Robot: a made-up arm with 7 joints.
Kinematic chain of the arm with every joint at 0, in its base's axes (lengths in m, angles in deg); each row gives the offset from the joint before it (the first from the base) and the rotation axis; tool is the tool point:
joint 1: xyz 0 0 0.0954 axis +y
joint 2: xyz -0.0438 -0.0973 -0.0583 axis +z
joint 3: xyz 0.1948 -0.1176 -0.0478 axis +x
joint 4: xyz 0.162 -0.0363 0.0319 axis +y
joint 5: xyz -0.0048 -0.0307 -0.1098 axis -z
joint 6: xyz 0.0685 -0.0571 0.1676 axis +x
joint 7: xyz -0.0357 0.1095 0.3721 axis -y
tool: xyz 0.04 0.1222 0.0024
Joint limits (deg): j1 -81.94..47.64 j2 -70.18..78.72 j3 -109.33..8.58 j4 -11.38..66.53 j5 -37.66..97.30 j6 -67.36..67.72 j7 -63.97..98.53
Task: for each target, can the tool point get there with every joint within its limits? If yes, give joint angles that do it. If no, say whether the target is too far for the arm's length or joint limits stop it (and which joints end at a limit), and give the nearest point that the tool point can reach.
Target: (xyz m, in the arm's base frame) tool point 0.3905 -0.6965 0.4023
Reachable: yes | joints -44.96 -56.16 -76.51 56.84 2.33 13.85 3.43
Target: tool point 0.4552 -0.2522 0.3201
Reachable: yes | joints -25.17 -36.75 -18.88 6.92 14.21 -39.72 8.80
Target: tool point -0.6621 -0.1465 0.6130
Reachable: no: joint limits stop it (at a limit: joint 1, joint 6) | nearest point -0.4526 -0.1439 0.5588 | short by 0.216 m
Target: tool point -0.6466 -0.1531 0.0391
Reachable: no: joint limits stop it (at a limit: joint 2, joint 3, joint 4, joint 6) | nearest point -0.5229 -0.2324 0.0499 | short by 0.147 m
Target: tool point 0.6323 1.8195 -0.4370
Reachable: no: too far | nearest point 0.3600 0.6989 -0.2077 | short by 1.176 m
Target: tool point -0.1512 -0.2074 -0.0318
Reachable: no: joint limits stop it (at a limit: joint 1, joint 2, joint 4, joint 5, joint 6) | nearest point -0.2144 -0.1479 -0.0608 | short by 0.092 m
